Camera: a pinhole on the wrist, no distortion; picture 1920 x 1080 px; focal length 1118.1 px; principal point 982.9 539.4 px. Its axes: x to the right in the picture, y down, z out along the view. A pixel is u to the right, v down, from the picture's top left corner.
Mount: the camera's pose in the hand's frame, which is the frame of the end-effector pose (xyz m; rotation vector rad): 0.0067 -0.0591 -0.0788 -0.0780 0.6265 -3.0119
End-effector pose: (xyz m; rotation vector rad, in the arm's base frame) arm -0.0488 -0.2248 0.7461 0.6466 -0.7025 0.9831
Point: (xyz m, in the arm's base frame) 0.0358 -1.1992 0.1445
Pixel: outside the picture
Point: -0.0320 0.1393 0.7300
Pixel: behind the camera
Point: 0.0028 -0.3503 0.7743
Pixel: 1226.4 270.9
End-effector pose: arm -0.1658 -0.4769 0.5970 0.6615 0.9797 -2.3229
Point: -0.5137 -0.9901 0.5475
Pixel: outside the picture
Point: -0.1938 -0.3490 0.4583
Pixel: behind the camera
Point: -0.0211 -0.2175 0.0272
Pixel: behind the camera
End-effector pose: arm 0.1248 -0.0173 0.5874 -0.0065 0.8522 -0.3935
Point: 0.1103 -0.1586 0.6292
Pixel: 1047.2 777.0
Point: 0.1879 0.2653 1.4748
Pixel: outside the picture
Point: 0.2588 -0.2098 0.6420
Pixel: 627.9 473.7
